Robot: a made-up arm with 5 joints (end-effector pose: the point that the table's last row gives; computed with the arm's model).
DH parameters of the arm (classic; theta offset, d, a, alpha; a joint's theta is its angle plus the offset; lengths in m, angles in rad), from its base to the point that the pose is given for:
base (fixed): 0 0.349 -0.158 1.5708
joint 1: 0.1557 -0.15 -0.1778 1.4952
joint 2: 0 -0.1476 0.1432 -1.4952
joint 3: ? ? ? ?
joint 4: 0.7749 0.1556 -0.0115 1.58
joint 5: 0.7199 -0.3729 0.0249 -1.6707
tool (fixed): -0.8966 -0.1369 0 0
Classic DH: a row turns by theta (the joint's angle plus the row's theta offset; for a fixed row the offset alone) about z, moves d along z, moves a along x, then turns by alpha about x.
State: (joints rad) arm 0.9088 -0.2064 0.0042 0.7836 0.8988
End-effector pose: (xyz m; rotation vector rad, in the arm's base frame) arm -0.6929 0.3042 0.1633 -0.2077 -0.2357 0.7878
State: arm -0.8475 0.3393 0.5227 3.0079 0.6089
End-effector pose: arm 0.2817 0.1937 0.5994 1.4214 2.7692 0.0600
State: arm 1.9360 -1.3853 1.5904 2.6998 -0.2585
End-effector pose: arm -0.4248 0.0985 -0.0587 -2.5264 0.2154 -0.1471
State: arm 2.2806 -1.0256 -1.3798 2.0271 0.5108
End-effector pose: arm -0.2484 0.7047 0.2335 -0.1065 1.1857 -0.2619
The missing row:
joint 3: -0.8786 0 -0.0453 3.1416
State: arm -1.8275 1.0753 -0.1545 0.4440 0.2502
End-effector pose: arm 0.1730 0.4205 0.5264 -0.1234 2.3941 -0.1754
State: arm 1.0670 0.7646 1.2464 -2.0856 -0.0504
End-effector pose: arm -0.3634 -0.0975 0.6223 0.5240 1.1591 1.6641
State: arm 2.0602 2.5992 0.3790 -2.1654 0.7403
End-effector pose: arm 0.0650 -0.2342 -0.0875 -0.5046 -0.0687 -2.9454
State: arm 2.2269 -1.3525 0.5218 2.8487 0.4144
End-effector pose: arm -0.3348 0.4878 -0.1436 -1.1469 0.6801 -0.3546
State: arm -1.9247 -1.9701 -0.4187 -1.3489 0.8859
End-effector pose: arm -0.2201 0.0445 0.7358 2.2069 -0.0009 0.7969
